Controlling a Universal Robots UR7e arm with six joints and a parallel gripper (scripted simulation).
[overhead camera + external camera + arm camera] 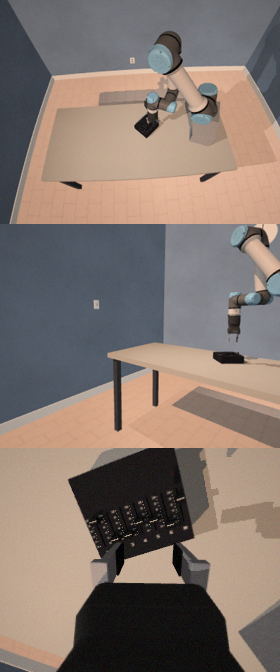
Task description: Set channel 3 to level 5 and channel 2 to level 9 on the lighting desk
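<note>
My gripper is now 2 cm short of the channel 3 fader cap, 1 cm to the right of it and 11 cm above it. Also, from my hand: channel 4 fader cap: 2 cm ahead, 1 cm to the right, 11 cm below; channel 6 fader cap: 2 cm behind, 3 cm to the right, 11 cm below; channel 5 fader cap: 3 cm to the right, 11 cm below.
</note>
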